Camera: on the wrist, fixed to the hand. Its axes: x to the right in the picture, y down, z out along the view.
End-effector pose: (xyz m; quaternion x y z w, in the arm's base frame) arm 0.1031 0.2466 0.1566 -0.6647 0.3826 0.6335 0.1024
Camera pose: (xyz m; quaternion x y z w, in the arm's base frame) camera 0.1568 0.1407 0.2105 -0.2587 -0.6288 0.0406 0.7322
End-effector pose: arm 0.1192 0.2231 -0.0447 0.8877 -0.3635 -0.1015 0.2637
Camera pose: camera 0.1182 0.2450 0.0839 -0.3746 -0.7958 0.4282 0.2072
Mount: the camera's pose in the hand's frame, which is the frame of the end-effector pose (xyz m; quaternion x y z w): -0.0146 0.0572 -0.1163 0.0463 -0.2076 -0.9766 0.0321
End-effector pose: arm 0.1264 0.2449 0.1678 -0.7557 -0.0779 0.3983 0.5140
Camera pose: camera 0.1792 0.1278 0.1454 0.1583 -0.8288 -0.3287 0.4243
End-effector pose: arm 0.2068 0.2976 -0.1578 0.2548 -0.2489 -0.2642 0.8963
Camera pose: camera 0.2834 0.3860 -0.2155 -0.2379 -0.0425 0.9252 0.2927
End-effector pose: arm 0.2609 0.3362 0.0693 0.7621 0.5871 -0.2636 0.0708
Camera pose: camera 0.3488 0.3550 0.1638 0.6003 -0.7362 0.2630 0.1686
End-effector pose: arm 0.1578 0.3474 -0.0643 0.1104 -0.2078 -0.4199 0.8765
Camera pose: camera 0.2422 0.3967 -0.1506 -0.1599 0.1003 0.8828 0.4302
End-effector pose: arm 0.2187 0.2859 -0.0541 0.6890 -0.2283 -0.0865 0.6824
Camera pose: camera 0.2447 0.3990 0.0054 -0.2587 -0.5199 0.8017 0.1419
